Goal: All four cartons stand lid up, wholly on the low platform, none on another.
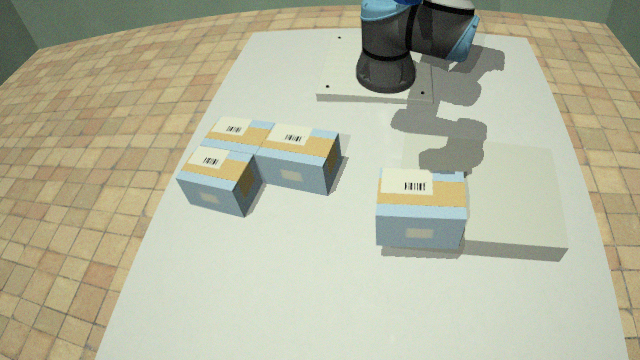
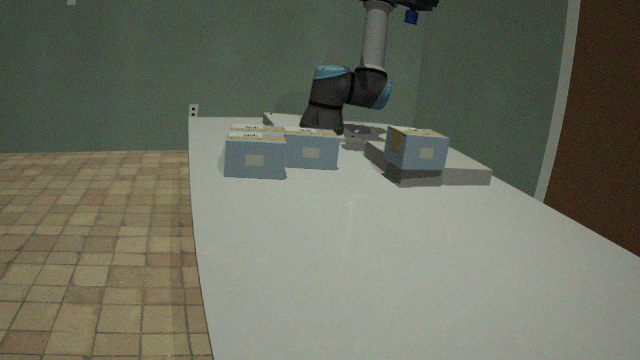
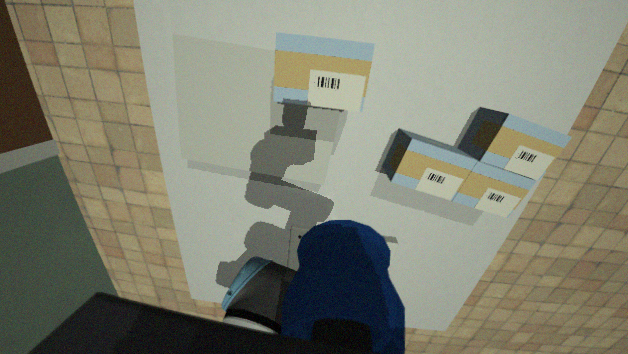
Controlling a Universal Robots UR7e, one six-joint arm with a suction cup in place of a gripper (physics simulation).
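Seen in the pictures: end effector, tool point: (image 2: 410, 22) (image 3: 342, 258); arm's base, origin of the base link: (image 1: 385, 75).
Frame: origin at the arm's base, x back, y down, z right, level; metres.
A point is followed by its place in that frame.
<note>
One blue and tan carton (image 1: 420, 196) {y -0.108, x -0.470, z -0.075 m} (image 2: 418, 152) {y -0.067, x -0.508, z -0.051 m} (image 3: 322, 66) {y -0.108, x -0.472, z -0.077 m} stands lid up at the front left corner of the low platform (image 1: 510, 201) {y -0.024, x -0.407, z -0.250 m} (image 2: 465, 168) {y -0.024, x -0.493, z -0.240 m} (image 3: 219, 96) {y -0.024, x -0.404, z -0.270 m}. Three more cartons stand lid up in a tight cluster on the table to its left: a front one (image 1: 219, 170) {y -0.060, x -0.393, z 0.289 m} (image 2: 255, 154) {y -0.031, x -0.428, z 0.314 m} (image 3: 514, 142) {y -0.060, x -0.393, z 0.280 m}, a back one (image 1: 232, 134) {y -0.059, x -0.294, z 0.295 m} (image 3: 496, 193) {y -0.060, x -0.288, z 0.294 m} and a right one (image 1: 299, 145) {y -0.061, x -0.325, z 0.146 m} (image 2: 311, 150) {y -0.023, x -0.362, z 0.161 m} (image 3: 428, 169) {y -0.060, x -0.320, z 0.142 m}. My suction cup (image 2: 411, 16) (image 3: 342, 272) hangs high above the table, near the robot base, and holds nothing.
The robot base (image 1: 384, 67) {y -0.065, x -0.064, z -0.001 m} (image 2: 326, 111) {y -0.073, x -0.060, z 0.012 m} stands on a mounting plate (image 1: 335, 85) {y -0.003, x -0.054, z 0.121 m} at the back of the white table (image 1: 313, 268) {y 0.024, x -0.533, z 0.095 m}. The arm's shadow falls across the platform's back left part. Tiled floor surrounds the table.
</note>
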